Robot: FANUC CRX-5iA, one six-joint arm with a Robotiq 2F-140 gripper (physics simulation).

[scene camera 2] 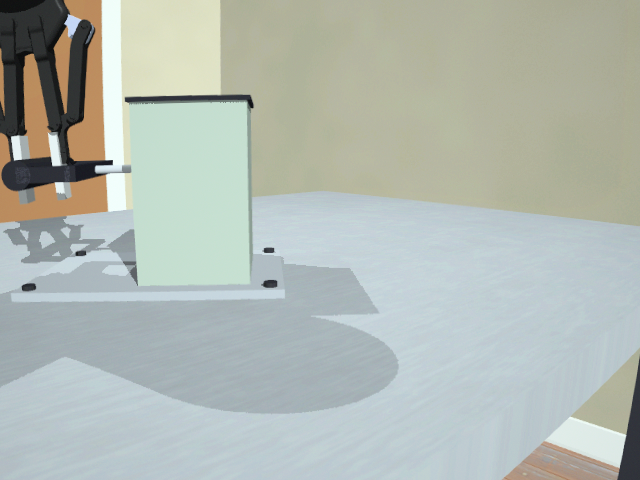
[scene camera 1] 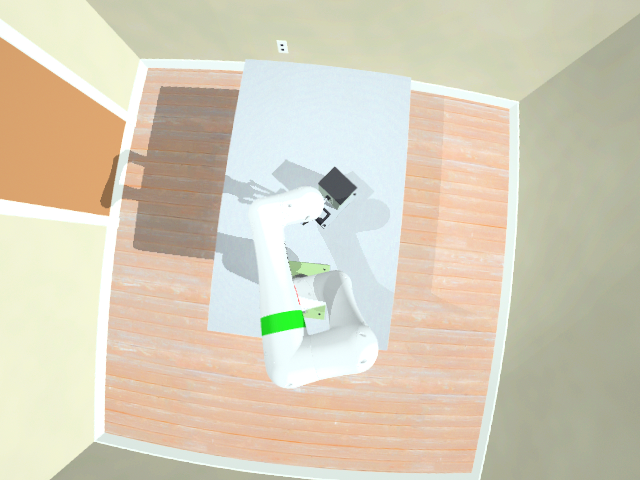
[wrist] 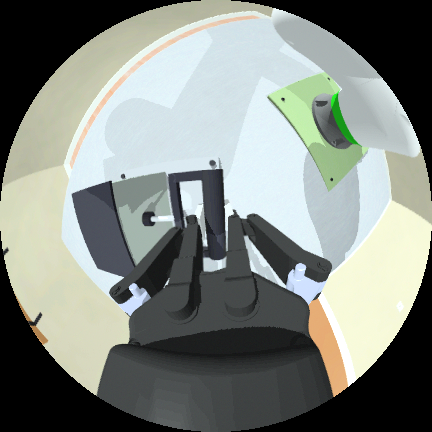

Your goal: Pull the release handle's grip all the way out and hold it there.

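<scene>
The release handle's dark frame-shaped grip (scene camera 1: 323, 217) (scene camera 2: 9, 176) (wrist: 213, 192) stands out from the pale green housing (scene camera 1: 329, 201) (scene camera 2: 191, 191) (wrist: 142, 200). A stretch of light rod (scene camera 2: 112, 168) (wrist: 162, 219) shows between the grip and the housing. How far the rod's travel goes cannot be told. My gripper (scene camera 2: 44, 179) (wrist: 214, 209) points down and is shut on the grip's outer bar, one pale finger pad on each side. In the wrist view, the lower part of the bar lies between the finger links. In scene camera 1, the arm partly hides the gripper.
The housing has a dark lid (scene camera 1: 337, 184) (scene camera 2: 191, 98) (wrist: 97, 227) and stands on a bolted light base plate (scene camera 2: 155, 296). It stands on the pale table (scene camera 1: 320, 113) (scene camera 2: 465, 268). The arm's green mounting plate (scene camera 1: 315, 268) (wrist: 300, 107) lies on the same table.
</scene>
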